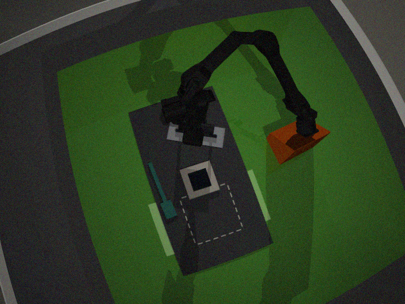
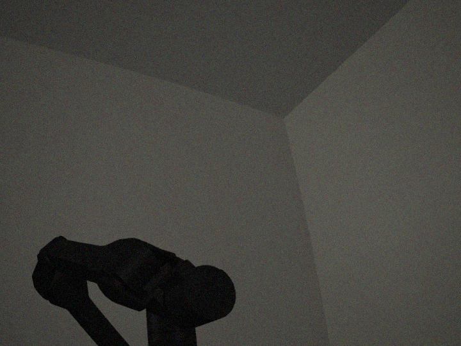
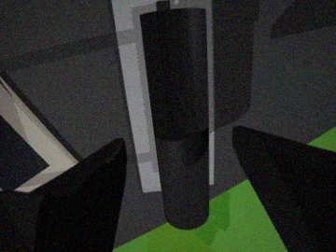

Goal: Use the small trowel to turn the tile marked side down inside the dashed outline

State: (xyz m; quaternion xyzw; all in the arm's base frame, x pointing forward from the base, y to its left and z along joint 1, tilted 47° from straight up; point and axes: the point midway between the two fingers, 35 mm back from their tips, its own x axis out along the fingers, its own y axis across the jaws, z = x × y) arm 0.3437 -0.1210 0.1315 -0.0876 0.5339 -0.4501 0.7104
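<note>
The tile is 16 cm to the left of my gripper tip, 8 cm below it and 6 cm ahead of it. Round my gripper tip: teal trowel 20 cm ahead, 16 cm to the left, 8 cm below.
</note>
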